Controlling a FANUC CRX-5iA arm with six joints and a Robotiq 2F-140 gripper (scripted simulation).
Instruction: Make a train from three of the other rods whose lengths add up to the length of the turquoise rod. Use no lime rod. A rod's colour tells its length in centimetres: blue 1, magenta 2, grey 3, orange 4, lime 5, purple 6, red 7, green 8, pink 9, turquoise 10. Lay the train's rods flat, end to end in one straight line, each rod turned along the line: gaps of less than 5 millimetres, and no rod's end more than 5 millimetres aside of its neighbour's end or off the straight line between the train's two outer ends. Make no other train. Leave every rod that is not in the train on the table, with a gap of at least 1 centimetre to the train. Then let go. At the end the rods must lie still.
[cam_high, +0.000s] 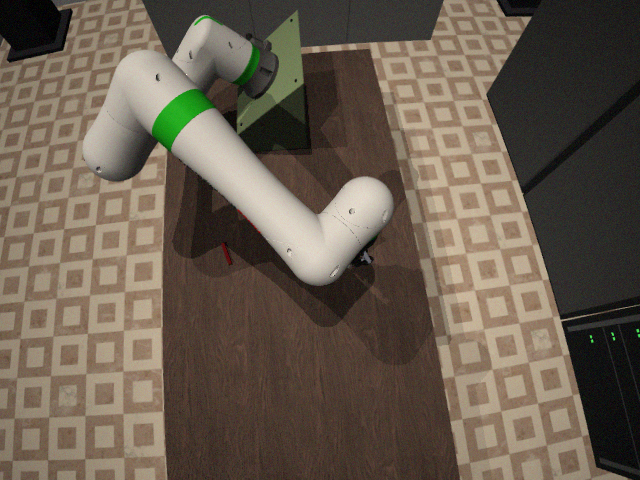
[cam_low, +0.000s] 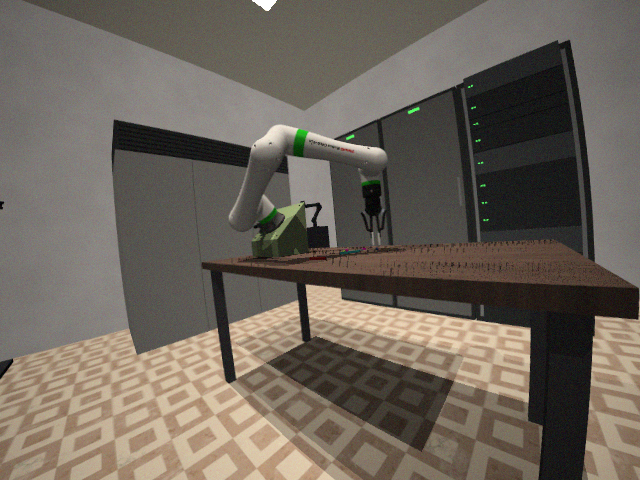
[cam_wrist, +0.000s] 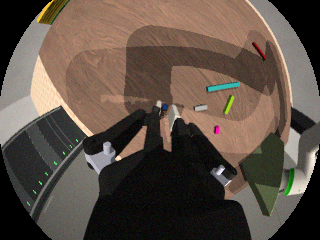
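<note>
My gripper is now 50 mm above the small blue rod. Also, from my hand: grey rod: 60 mm to the right, 60 mm behind, 50 mm below; then lime rod: 120 mm to the right, 110 mm behind, 50 mm below; then turquoise rod: 140 mm to the right, 70 mm behind, 50 mm below.
</note>
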